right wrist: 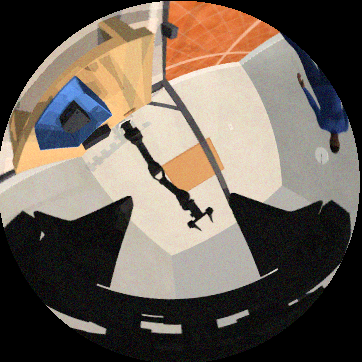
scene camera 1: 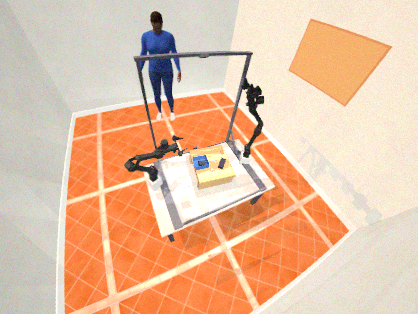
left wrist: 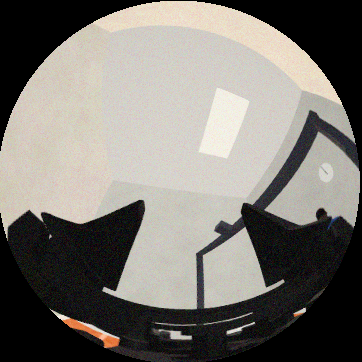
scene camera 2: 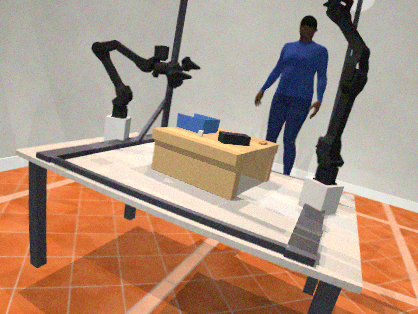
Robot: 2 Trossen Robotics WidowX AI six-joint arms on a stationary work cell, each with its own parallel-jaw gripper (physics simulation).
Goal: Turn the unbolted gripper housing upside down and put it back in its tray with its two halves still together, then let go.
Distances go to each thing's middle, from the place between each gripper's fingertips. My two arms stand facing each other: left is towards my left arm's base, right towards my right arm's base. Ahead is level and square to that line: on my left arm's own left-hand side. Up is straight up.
I see the blue tray [right wrist: 49,133] 8 cm ahead of my left hand, 34 cm to the right of it and 73 cm below it. Round my left hand: tan wooden block [scene camera 2: 204,162] (9 cm ahead, 23 cm to the right, 84 cm below).
Right now the blue tray is 20 cm below my right hand, 11 cm to the left of it and 10 cm ahead of it. The rest, counted from my right hand: tan wooden block: 31 cm below, 23 cm to the left, 11 cm ahead.
